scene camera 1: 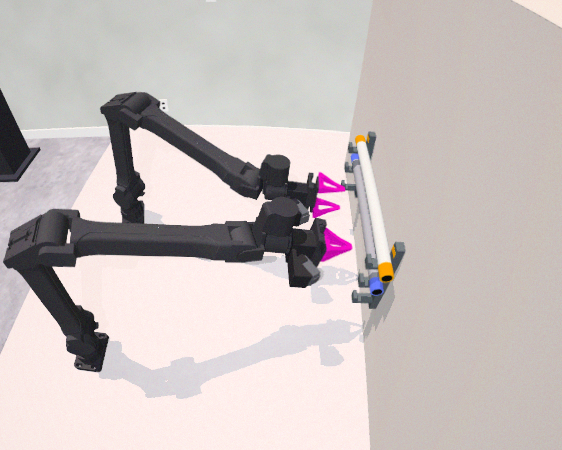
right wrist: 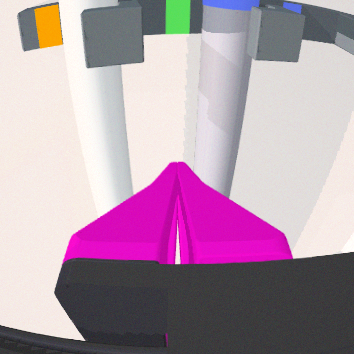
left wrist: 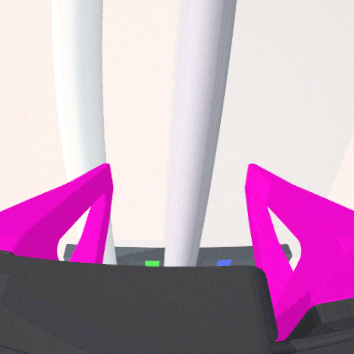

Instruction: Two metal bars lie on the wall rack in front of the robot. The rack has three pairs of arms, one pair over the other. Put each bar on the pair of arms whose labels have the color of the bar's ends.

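Seen in the pictures: left gripper, fingertip midpoint: (scene camera 1: 342, 198) (left wrist: 178, 174); right gripper, fingertip midpoint: (scene camera 1: 351, 247) (right wrist: 176, 173); left arm's base, origin of the base link: (scene camera 1: 133, 215); right arm's base, origin of the base link: (scene camera 1: 92, 352).
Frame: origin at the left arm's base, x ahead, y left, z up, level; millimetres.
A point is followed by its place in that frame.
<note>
A white bar (scene camera 1: 372, 200) {z 370, x 663, y -476 mm} (left wrist: 79, 75) {z 352, x 670, y -432 mm} (right wrist: 97, 125) {z 357, x 621, y -577 mm} with orange ends lies on the top pair of rack arms, beside the orange labels (scene camera 1: 394, 251) {z 386, x 632, y -639 mm} (right wrist: 48, 26) {z 382, x 632, y -637 mm}. A grey bar (scene camera 1: 365, 215) {z 295, x 670, y -457 mm} (left wrist: 200, 100) {z 283, x 673, y -420 mm} (right wrist: 220, 100) {z 287, x 619, y -585 mm} with blue ends lies on the middle pair, beside the green label (left wrist: 152, 263) (right wrist: 177, 17). The blue label (left wrist: 224, 262) (right wrist: 292, 7) is on the other side of the grey bar. My left gripper (scene camera 1: 342, 198) {z 298, x 633, y -387 mm} (left wrist: 178, 174) {z 298, x 633, y -387 mm} is open and empty, its fingers in front of the grey bar. My right gripper (scene camera 1: 351, 246) {z 321, x 579, y -560 mm} (right wrist: 176, 173) {z 321, x 579, y -560 mm} is shut and empty, its tips in front of the bars.
The dark rack (scene camera 1: 399, 246) {z 402, x 639, y -640 mm} (right wrist: 112, 40) {z 344, x 583, y -620 mm} is fixed to the wall (scene camera 1: 475, 225) {z 640, x 603, y -788 mm}. Its lowest arm (scene camera 1: 361, 297) {z 191, x 605, y -630 mm} carries no bar at the end nearest scene camera 1. The two grippers are close together in scene camera 1.
</note>
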